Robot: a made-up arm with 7 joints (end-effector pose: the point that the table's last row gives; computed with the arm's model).
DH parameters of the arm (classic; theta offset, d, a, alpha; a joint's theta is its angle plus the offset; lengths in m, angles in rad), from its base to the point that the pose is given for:
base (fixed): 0 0 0 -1.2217
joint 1: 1.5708 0 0 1.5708
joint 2: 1.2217 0 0 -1.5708
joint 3: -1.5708 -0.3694 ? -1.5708
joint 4: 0 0 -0.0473 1.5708
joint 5: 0 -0.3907 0 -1.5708
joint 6: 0 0 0 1.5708
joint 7: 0 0 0 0
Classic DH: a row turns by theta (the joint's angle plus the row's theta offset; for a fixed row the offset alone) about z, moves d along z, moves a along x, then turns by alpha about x.
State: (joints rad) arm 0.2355 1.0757 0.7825 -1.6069 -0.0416 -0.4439 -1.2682
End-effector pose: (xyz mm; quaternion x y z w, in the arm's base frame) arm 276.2 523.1 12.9 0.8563 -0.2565 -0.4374 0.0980
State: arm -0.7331 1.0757 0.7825 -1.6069 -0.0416 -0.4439 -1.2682
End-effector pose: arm 294.0 420.5 294.7 -0.9084 0.4062 0.0280 0.0952
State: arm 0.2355 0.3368 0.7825 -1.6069 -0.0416 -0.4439 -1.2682
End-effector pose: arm 204.2 442.3 -335.8 0.7971 -0.3278 -0.2854 0.4193
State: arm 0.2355 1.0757 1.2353 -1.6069 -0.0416 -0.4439 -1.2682
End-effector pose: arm 132.1 559.9 138.5 0.9503 -0.1644 -0.2585 0.0564
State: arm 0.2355 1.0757 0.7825 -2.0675 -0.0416 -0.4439 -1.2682
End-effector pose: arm 286.4 357.6 82.1 -0.8302 0.3484 0.4209 0.1104
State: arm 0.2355 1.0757 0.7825 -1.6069 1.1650 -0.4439 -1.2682
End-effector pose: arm 276.2 523.1 12.9 0.6826 -0.6589 -0.0922 0.3022
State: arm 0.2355 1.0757 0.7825 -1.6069 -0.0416 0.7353 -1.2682
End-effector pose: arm 276.2 523.1 12.9 0.7322 0.0352 -0.3578 0.5784
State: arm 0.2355 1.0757 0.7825 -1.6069 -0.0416 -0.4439 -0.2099
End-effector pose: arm 276.2 523.1 12.9 0.6098 -0.6537 -0.3281 0.3054
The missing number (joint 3, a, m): 0.0415
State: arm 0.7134 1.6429 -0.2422 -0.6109 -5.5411 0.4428 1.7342
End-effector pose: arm 4.1 747.2 -81.2 0.5011 -0.3484 0.6011 0.5159
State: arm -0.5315 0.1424 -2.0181 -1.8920 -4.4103 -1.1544 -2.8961
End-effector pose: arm -55.0 -317.6 -404.0 0.1243 -0.7070 -0.6581 0.2272
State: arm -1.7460 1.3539 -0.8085 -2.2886 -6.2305 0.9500 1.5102
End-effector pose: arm 254.6 -119.7 278.2 -0.1328 -0.8974 -0.1940 0.3733
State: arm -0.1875 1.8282 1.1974 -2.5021 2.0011 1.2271 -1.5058
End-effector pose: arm 59.4 1.7 318.2 0.4599 -0.3020 -0.8316 0.0763
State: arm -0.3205 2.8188 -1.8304 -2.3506 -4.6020 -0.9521 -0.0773
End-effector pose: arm -50.7 371.7 -7.9 0.2719 -0.5208 0.0006 0.8092
